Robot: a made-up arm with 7 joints.
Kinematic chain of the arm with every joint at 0, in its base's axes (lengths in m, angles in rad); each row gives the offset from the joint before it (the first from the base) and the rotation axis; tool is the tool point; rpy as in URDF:
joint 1: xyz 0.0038 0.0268 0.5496 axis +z
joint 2: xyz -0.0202 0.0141 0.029 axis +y
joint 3: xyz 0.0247 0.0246 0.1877 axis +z
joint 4: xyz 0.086 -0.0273 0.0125 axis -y
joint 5: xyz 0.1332 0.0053 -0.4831 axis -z
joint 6: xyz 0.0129 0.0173 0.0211 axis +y
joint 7: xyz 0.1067 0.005 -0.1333 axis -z
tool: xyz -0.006 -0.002 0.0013 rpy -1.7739 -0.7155 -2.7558
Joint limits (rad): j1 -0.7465..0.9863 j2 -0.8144..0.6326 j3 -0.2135..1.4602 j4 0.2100..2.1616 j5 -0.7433..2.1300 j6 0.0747..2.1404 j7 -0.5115..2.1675
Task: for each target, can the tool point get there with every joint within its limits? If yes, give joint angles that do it. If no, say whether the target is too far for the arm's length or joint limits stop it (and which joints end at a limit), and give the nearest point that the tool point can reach.
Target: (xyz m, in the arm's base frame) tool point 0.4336 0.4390 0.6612
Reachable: yes | joints 0.2997 -0.5930 0.3422 0.5504 1.3769 1.1966 1.4179
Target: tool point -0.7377 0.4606 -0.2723
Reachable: no: too far | nearest point -0.3944 0.3458 0.1850 | short by 0.583 m
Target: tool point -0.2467 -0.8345 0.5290
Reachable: no: joint limits stop it (at a limit: joint 1, joint 3, joint 6, joint 7) | nearest point 0.2804 -0.5370 0.5072 | short by 0.606 m
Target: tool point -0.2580 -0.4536 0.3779
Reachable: no: joint limits stop it (at a limit: joint 1, joint 3, joint 5, joint 6, joint 7) | nearest point 0.0684 -0.2364 0.2580 | short by 0.410 m
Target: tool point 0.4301 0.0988 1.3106
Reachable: yes | joints -0.5205 -0.4478 0.3571 1.7953 1.8622 0.9891 1.8230
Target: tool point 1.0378 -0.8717 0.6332
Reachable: no: too far | nearest point 0.6517 -0.5167 0.6516 | short by 0.525 m
